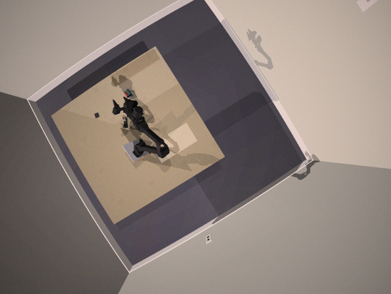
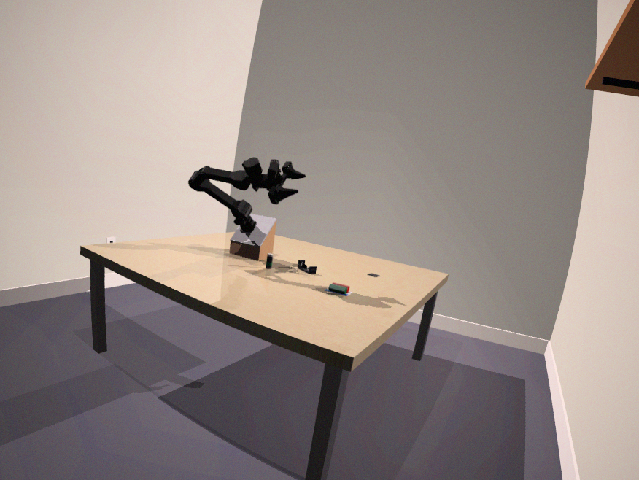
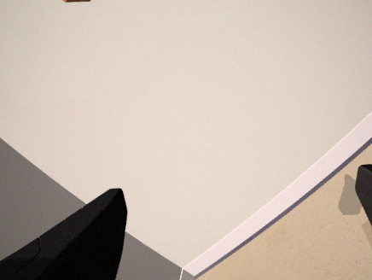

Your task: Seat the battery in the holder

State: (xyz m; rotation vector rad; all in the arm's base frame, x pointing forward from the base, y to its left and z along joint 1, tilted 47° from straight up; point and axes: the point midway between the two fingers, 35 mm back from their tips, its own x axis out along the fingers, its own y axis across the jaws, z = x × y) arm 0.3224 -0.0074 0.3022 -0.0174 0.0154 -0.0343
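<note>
The battery is 13 cm behind my gripper tip, 7 cm to the left of it and 34 cm below it.
</note>
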